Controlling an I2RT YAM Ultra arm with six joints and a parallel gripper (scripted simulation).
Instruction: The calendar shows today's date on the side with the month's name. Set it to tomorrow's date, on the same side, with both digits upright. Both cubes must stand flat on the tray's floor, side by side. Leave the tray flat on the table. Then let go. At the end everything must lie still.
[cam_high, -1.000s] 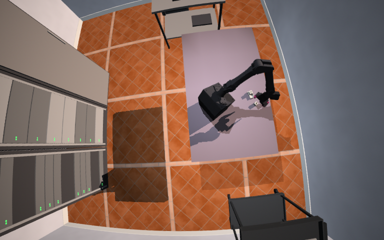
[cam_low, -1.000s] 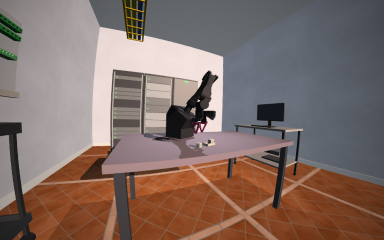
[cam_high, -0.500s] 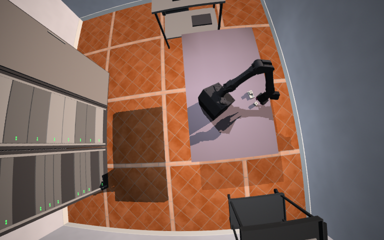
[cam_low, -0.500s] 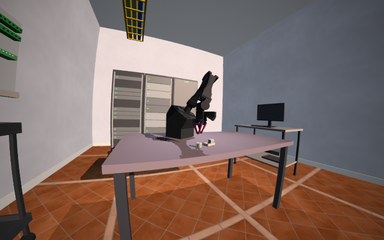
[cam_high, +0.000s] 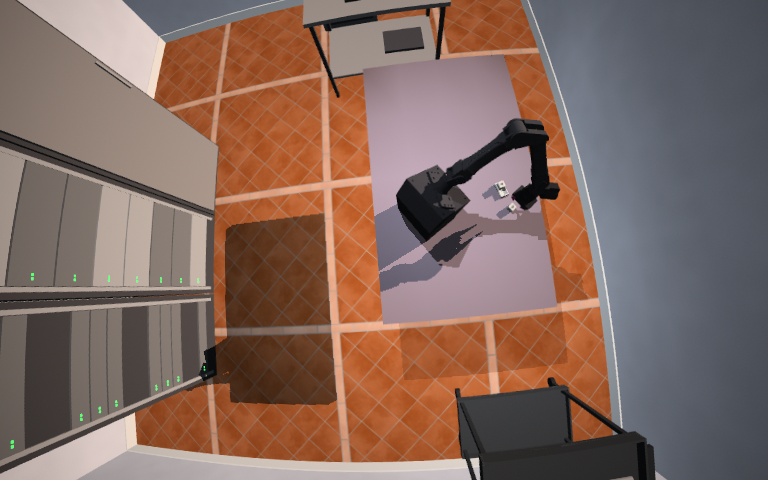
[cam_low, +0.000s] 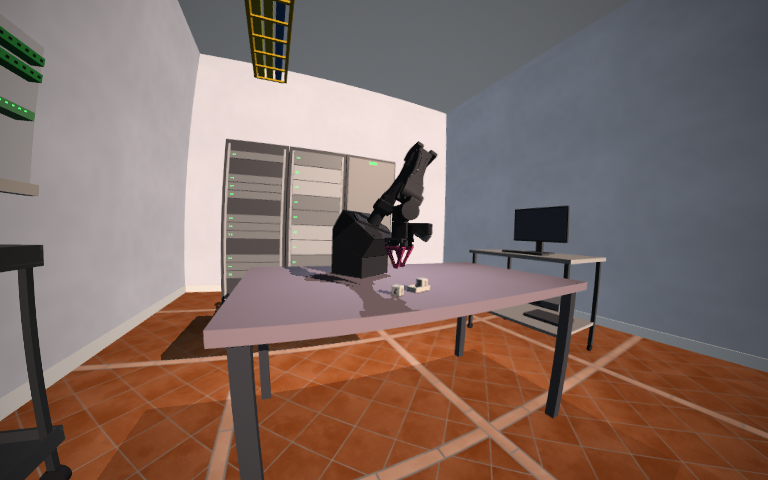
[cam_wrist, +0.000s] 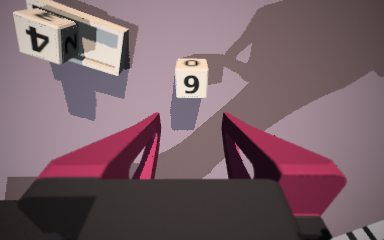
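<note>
My hand is 90 mm above the cream digit cube. Also, from my hand: cream tray (100 mm to the left, 90 mm below, 40 mm behind).
</note>
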